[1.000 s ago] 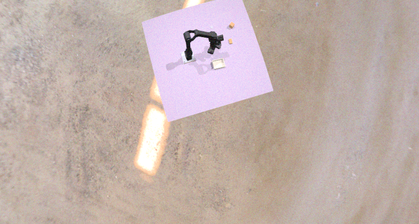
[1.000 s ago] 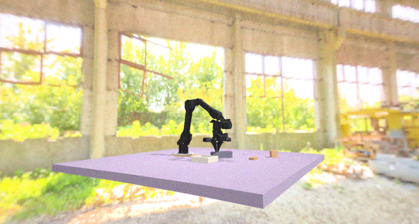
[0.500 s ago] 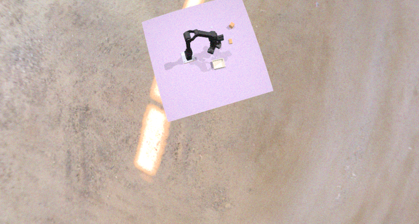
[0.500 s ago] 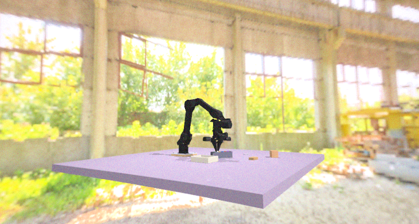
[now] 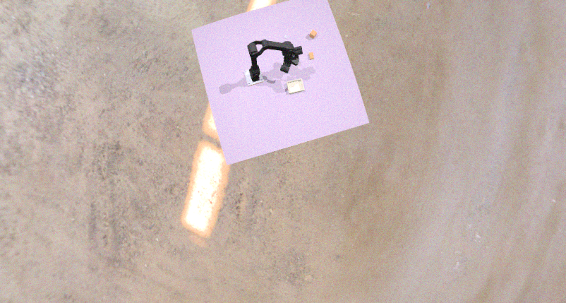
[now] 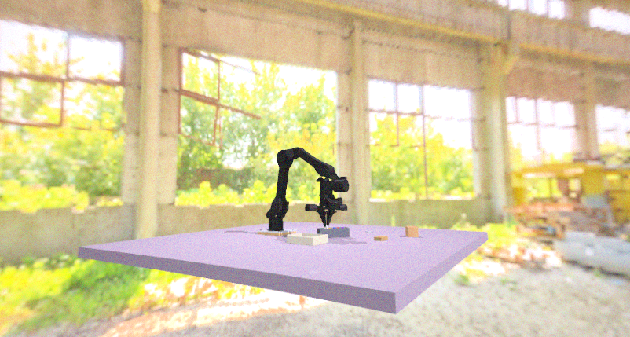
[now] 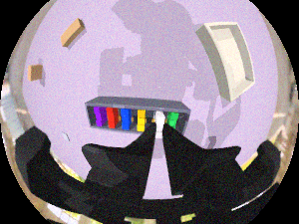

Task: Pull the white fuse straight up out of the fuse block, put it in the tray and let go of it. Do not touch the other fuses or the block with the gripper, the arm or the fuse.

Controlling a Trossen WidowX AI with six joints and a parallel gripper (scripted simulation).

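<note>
My gripper tip is now 18 cm to the left of the tray, 4 cm above it and 1 cm short of it. Also, from my gripper tip: white fuse 1 cm below.
</note>
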